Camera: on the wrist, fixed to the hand. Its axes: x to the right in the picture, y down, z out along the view.
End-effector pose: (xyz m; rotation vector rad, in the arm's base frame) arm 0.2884 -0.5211 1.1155 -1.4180 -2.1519 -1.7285
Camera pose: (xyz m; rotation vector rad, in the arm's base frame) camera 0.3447 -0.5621 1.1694 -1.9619 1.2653 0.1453
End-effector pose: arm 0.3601 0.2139 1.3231 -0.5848 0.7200 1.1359
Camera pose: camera 0.2727 0.2030 1.3244 -0.8845 -0.2130 -1.9289
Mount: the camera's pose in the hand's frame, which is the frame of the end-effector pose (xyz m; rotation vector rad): -0.0290 0.0791 -0.0257 0.2303 0.5463 -3.0509
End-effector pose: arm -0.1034 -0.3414 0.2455 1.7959 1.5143 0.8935
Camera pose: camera -0.0826 -0.3813 0.3212 -1.6548 2.1293 -0.6214
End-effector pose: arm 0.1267 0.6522 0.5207 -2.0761 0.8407 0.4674
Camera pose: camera 0.0511 0.6087 0.5085 -0.9663 -2.0174 -1.6089
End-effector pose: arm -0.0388 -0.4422 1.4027 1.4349 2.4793 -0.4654
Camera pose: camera 0.0431 -0.4183 1.4247 2.0498 -1.3153 0.2511
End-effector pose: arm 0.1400 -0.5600 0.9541 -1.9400 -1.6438 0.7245
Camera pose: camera 0.2109 -0.6015 0.9224 1.3790 -1.6146 -0.7948
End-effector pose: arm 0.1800 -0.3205 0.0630 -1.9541 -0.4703 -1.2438
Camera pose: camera 0.2027 -0.3885 0.0118 -0.7180 1.8449 1.2784
